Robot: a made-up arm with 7 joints. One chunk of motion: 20 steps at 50 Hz.
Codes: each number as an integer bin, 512 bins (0 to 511) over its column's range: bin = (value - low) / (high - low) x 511, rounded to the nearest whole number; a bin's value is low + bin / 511 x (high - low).
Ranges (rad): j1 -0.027..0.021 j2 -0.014..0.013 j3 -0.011..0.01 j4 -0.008..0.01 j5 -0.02..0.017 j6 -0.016..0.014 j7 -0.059..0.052
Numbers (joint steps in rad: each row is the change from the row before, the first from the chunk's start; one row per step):
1: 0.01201 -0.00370 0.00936 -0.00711 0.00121 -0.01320 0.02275
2: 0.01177 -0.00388 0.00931 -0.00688 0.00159 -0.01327 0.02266
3: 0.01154 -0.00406 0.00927 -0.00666 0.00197 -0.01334 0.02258
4: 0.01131 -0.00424 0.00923 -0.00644 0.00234 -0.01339 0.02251
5: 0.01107 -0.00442 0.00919 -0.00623 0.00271 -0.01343 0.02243
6: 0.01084 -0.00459 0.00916 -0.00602 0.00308 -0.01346 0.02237
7: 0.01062 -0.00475 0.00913 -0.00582 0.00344 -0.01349 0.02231
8: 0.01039 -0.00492 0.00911 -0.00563 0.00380 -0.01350 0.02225
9: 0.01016 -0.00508 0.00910 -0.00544 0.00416 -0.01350 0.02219
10: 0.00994 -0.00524 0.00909 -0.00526 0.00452 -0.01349 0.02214
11: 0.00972 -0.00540 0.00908 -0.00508 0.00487 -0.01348 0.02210
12: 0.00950 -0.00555 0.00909 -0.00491 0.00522 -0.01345 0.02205
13: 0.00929 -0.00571 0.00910 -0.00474 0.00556 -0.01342 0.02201
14: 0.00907 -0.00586 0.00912 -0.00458 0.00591 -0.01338 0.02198
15: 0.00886 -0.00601 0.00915 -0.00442 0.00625 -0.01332 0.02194
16: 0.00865 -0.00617 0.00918 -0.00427 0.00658 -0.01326 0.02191
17: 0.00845 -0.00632 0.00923 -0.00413 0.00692 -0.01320 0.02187
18: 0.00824 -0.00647 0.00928 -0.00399 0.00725 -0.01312 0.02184
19: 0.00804 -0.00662 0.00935 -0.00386 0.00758 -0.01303 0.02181
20: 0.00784 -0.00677 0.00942 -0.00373 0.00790 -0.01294 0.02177
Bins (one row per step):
1: 415 195 495 25 293 48 376
2: 413 192 494 32 298 47 376
3: 410 188 493 38 303 45 376
4: 408 185 492 44 309 44 375
5: 405 181 491 50 314 44 375
6: 403 178 491 56 319 43 375
7: 400 175 490 62 324 43 374
8: 398 172 489 67 329 43 374
9: 396 169 489 73 334 43 374
10: 393 166 489 78 339 43 374
11: 391 163 489 83 343 43 373
12: 389 160 489 88 348 43 373
13: 386 157 489 93 353 44 373
14: 384 154 490 97 358 45 373
15: 382 151 490 102 363 46 373
16: 380 148 491 106 367 47 372
17: 377 145 492 110 372 48 372
18: 375 143 493 114 376 49 372
19: 373 140 495 118 381 51 372
20: 371 137 497 121 385 52 372

